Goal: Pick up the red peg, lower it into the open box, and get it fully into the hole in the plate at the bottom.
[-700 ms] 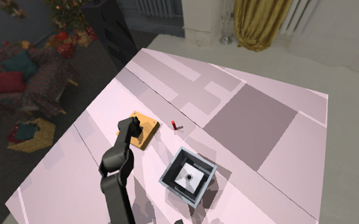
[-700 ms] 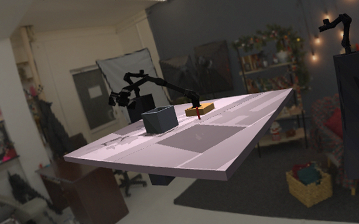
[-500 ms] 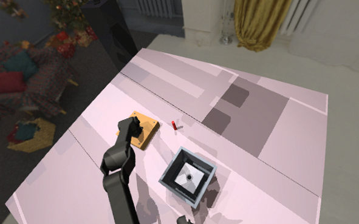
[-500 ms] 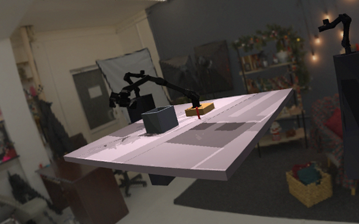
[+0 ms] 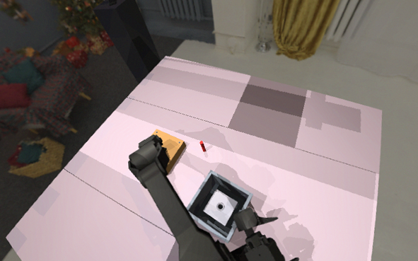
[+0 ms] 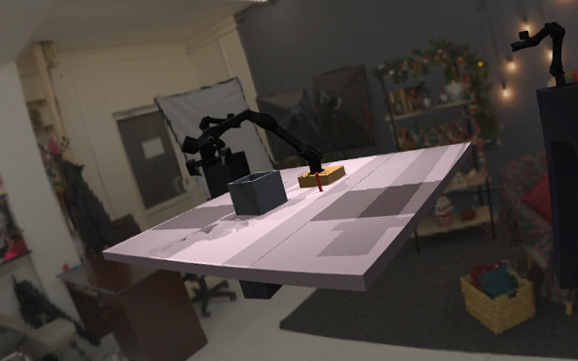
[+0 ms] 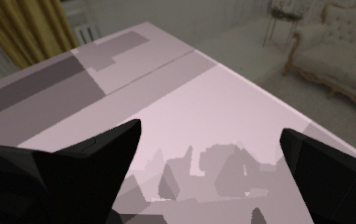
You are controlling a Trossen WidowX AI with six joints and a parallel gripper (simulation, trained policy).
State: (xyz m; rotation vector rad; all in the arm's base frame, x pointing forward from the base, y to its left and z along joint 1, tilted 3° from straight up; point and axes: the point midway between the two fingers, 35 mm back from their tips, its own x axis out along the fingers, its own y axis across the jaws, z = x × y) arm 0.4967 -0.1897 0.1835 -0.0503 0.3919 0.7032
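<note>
Now: the red peg 34 cm behind my gripper tip, 25 cm to the left of it and 18 cm below it. Also, from my gripper tip: light plate 19 cm behind, 18 cm below, 4 cm to the left.
</note>
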